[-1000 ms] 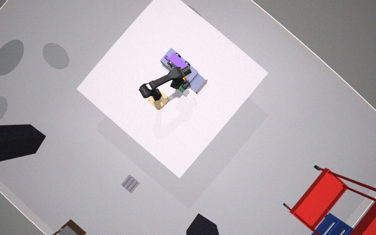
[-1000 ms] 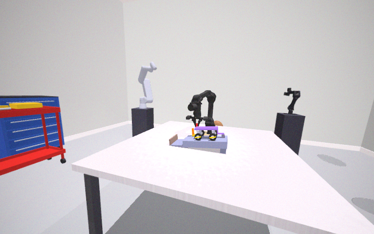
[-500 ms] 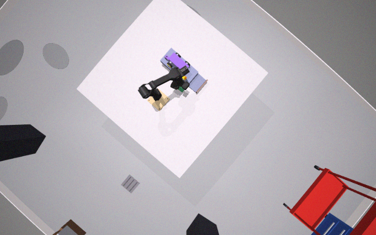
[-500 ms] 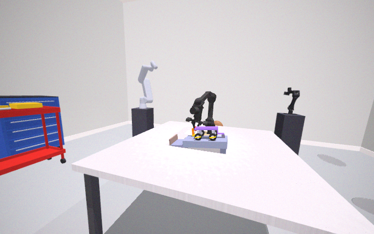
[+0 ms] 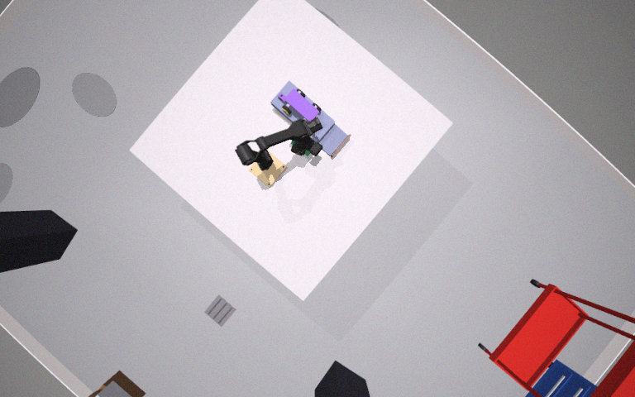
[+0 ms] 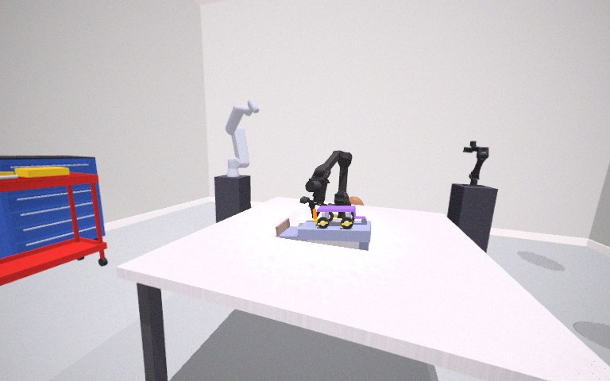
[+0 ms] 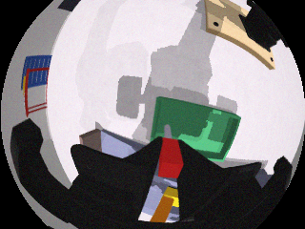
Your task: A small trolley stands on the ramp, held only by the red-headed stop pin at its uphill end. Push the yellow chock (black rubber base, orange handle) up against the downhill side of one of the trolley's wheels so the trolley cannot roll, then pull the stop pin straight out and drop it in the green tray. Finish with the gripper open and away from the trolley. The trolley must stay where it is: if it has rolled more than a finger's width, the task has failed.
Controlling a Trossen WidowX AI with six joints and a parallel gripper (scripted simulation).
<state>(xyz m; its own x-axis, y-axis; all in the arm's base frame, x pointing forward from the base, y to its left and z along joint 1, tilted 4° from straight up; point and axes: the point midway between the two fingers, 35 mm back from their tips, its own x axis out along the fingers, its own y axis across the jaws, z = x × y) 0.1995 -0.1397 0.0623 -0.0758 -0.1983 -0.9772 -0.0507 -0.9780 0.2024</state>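
Right now the green tray is 3 cm to the left of my gripper tip and 6 cm below it. Round my gripper tip: yellow chock: 7 cm ahead, 3 cm to the left, 3 cm above; stop pin: right at my gripper tip; brown stop board: 11 cm ahead, 14 cm to the right, 2 cm below.
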